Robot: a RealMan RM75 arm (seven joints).
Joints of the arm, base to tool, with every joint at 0 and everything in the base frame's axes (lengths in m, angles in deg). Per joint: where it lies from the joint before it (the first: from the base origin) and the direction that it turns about. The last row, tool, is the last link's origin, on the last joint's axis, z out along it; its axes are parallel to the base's.
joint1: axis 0 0 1 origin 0 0 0.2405
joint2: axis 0 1 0 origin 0 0 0
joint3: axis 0 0 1 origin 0 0 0.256
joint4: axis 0 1 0 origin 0 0 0
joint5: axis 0 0 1 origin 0 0 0.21
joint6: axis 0 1 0 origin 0 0 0
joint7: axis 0 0 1 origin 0 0 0.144
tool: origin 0 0 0
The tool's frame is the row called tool.
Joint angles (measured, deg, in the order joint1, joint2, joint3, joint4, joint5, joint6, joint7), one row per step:
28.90 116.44 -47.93 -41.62 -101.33 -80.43 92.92
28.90 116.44 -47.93 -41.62 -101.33 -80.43 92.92
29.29 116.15 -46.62 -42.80 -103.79 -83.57 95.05
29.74 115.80 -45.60 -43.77 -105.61 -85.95 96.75
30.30 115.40 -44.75 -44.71 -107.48 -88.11 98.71
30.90 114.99 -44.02 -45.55 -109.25 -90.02 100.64
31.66 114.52 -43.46 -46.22 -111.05 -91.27 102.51
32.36 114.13 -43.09 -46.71 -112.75 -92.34 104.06
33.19 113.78 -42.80 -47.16 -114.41 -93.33 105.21
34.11 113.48 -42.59 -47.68 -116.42 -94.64 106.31
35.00 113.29 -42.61 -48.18 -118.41 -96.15 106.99
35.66 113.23 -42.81 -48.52 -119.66 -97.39 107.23
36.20 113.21 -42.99 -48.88 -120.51 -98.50 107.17
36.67 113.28 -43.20 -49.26 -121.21 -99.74 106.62
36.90 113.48 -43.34 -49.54 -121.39 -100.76 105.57
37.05 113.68 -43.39 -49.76 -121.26 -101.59 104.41
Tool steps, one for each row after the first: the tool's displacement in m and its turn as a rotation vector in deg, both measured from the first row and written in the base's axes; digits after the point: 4 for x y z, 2 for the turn. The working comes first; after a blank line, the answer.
Tool pose at each row, in the base's axes (x y z in m, rotation vector in deg; the steps are taken from these numbers as rounded here):
0.2538 0.3607 0.0286 -144.58 47.48 45.08
0.2538 0.3607 0.0286 -144.58 47.48 45.08
0.2512 0.3575 0.0330 -147.09 48.25 44.58
0.2487 0.3559 0.0376 -148.94 48.75 43.99
0.2463 0.3550 0.0421 -150.72 49.63 43.00
0.2441 0.3545 0.0463 -152.31 50.67 41.81
0.2423 0.3557 0.0503 -153.46 51.74 40.09
0.2408 0.3566 0.0529 -154.58 52.74 38.26
0.2384 0.3580 0.0552 -155.81 53.11 36.32
0.2358 0.3587 0.0567 -157.52 53.38 33.85
0.2327 0.3584 0.0569 -159.68 53.17 31.18
0.2297 0.3577 0.0563 -161.58 52.63 29.35
0.2266 0.3570 0.0559 -163.26 51.66 28.03
0.2233 0.3556 0.0551 -165.19 50.03 26.90
0.2204 0.3538 0.0538 -166.85 47.95 26.68
0.2176 0.3524 0.0529 -168.15 45.76 26.99

0.0000 0.0000 0.0000 0.00 0.00 0.00
-0.0026 -0.0032 0.0044 -2.47 -0.09 0.56
-0.0051 -0.0048 0.0090 -4.25 -0.31 0.97
-0.0075 -0.0057 0.0135 -6.14 -0.71 1.06
-0.0097 -0.0062 0.0177 -7.95 -1.21 0.96
-0.0115 -0.0050 0.0217 -9.40 -2.08 0.57
-0.0130 -0.0041 0.0243 -10.82 -3.03 0.19
-0.0154 -0.0027 0.0266 -12.08 -4.15 0.18
-0.0180 -0.0020 0.0281 -13.75 -5.59 0.35
-0.0211 -0.0023 0.0283 -15.63 -7.19 0.95
-0.0241 -0.0030 0.0277 -17.13 -8.30 1.75
-0.0272 -0.0037 0.0273 -18.25 -9.17 2.77
-0.0305 -0.0051 0.0265 -19.32 -10.01 4.27
-0.0334 -0.0069 0.0252 -19.94 -10.37 6.03
-0.0362 -0.0083 0.0243 -20.19 -10.45 7.77

